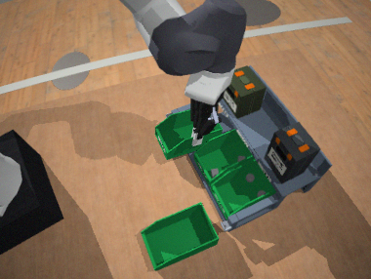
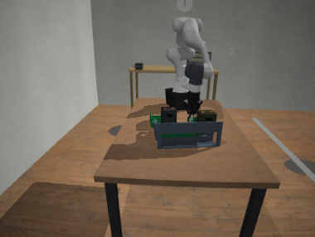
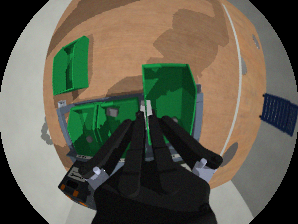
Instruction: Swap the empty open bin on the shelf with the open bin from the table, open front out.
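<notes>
Now: hand 16 cm short of the olive box, 5 cm to the right of it and 5 cm below it. From my hand the other things lie so: dark box 17 cm ahead, 18 cm to the right, 7 cm above.
</notes>
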